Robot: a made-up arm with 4 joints.
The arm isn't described. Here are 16 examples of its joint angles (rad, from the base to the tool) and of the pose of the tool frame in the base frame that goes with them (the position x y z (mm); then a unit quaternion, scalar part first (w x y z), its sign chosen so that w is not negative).
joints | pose
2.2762 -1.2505 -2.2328 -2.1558 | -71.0 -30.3 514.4 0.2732 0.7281 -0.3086 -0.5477
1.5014 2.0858 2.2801 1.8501 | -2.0 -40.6 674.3 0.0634 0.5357 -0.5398 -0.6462
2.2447 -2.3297 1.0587 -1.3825 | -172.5 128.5 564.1 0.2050 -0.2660 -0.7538 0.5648
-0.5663 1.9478 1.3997 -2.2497 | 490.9 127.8 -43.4 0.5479 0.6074 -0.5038 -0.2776
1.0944 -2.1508 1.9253 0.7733 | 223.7 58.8 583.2 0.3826 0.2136 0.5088 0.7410
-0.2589 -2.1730 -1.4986 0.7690 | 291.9 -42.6 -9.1 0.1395 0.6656 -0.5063 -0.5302
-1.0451 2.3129 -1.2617 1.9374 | 26.8 174.9 -134.0 0.5325 0.1197 0.6650 0.5098
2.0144 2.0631 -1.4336 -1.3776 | -206.8 179.4 494.0 0.5831 0.5849 0.2356 0.5122
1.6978 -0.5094 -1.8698 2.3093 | 32.7 -21.5 347.0 0.3123 0.0856 0.4022 -0.8564
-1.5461 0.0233 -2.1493 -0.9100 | 48.5 -24.4 -272.2 0.8591 -0.4167 -0.2717 -0.1205
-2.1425 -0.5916 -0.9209 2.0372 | -71.1 -94.6 -160.4 0.4013 0.6731 0.0398 -0.6199
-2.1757 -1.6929 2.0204 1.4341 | -333.4 118.0 -314.8 0.7420 -0.3437 -0.3935 0.4201
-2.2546 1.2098 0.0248 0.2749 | -315.8 146.5 -207.8 0.3748 -0.2009 0.8102 0.4034
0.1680 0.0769 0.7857 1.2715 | 537.3 79.8 302.2 0.7863 0.5378 0.2339 -0.1946
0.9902 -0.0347 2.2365 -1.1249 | 243.8 -48.9 440.6 0.6865 -0.4336 0.4844 0.3258
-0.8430 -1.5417 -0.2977 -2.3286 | 129.2 -92.8 -333.3 0.8118 -0.4026 0.4219 0.0287
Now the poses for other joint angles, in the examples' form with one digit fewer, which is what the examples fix.
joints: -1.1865 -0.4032 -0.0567 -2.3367
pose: 183 -164 -287 0.474 -0.698 0.313 0.437
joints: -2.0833 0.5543 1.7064 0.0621
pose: -265 60 -237 0.298 0.278 -0.913 -0.023
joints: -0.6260 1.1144 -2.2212 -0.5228
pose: 335 99 -83 0.553 -0.228 -0.722 0.348
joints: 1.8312 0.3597 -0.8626 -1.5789
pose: -196 -52 523 0.041 -0.267 -0.616 -0.740
